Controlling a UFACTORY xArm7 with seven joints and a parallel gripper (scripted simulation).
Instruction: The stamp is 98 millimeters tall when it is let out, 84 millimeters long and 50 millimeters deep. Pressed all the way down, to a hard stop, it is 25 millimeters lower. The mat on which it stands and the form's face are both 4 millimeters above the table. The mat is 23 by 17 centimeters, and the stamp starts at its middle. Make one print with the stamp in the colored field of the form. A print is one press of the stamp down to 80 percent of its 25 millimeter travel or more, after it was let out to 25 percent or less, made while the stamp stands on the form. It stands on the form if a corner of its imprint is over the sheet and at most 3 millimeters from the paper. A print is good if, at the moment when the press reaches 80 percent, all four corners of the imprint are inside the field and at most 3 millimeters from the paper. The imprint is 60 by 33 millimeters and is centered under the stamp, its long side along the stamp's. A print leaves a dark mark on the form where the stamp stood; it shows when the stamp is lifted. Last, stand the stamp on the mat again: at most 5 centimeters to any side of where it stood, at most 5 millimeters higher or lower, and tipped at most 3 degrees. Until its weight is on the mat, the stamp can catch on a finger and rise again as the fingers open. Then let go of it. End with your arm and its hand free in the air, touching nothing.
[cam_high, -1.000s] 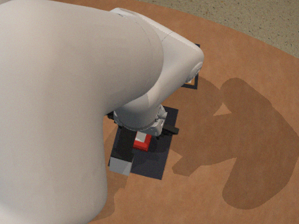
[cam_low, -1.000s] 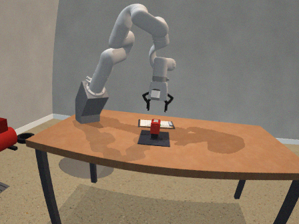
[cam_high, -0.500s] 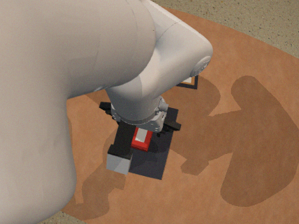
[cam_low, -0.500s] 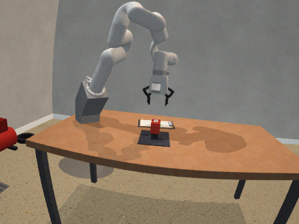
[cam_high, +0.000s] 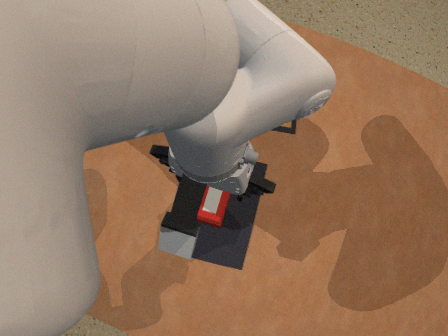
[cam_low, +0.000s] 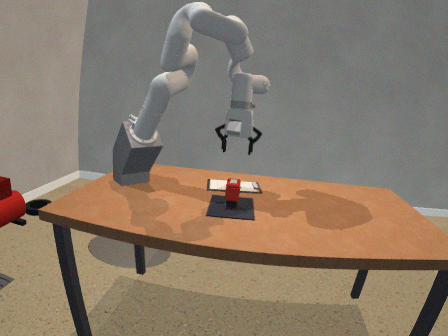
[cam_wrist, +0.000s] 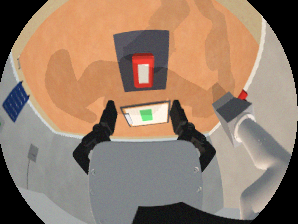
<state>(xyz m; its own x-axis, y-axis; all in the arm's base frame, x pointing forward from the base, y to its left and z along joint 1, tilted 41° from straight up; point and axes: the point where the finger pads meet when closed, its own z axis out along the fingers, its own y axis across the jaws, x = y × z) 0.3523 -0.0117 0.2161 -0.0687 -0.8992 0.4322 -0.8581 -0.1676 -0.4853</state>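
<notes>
Now: the red stamp 1 cm to the right of my hand and 17 cm below it. The rest, counted from my hand: form 1 cm ahead, 28 cm to the left, 21 cm below; then dark mat 1 cm to the right, 22 cm below.
</notes>
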